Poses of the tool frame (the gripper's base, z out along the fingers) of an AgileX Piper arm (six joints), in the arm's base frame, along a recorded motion.
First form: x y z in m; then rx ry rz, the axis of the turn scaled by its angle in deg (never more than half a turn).
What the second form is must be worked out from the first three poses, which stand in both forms.
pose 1, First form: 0.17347 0.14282 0.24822 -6.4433 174.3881 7.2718
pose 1, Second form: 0.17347 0.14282 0.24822 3.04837 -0.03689 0.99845 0.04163
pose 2, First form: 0.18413 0.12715 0.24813 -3.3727 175.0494 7.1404
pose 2, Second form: 0.18413 0.12715 0.24813 3.05830 -0.01925 0.99898 0.04075
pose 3, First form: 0.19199 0.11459 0.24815 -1.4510 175.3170 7.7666
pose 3, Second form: 0.19199 0.11459 0.24815 3.06296 -0.00827 0.99899 0.04426
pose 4, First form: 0.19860 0.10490 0.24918 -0.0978 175.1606 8.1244
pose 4, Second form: 0.19860 0.10490 0.24918 3.06042 -0.00056 0.99893 0.04633
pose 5, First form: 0.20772 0.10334 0.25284 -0.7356 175.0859 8.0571
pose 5, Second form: 0.20772 0.10334 0.25284 3.05909 -0.00420 0.99893 0.04597
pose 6, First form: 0.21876 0.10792 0.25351 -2.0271 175.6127 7.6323
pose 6, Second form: 0.21876 0.10792 0.25351 3.06812 -0.01153 0.99899 0.04342
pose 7, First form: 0.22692 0.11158 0.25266 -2.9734 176.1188 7.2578
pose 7, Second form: 0.22692 0.11158 0.25266 3.07690 -0.01687 0.99901 0.04117
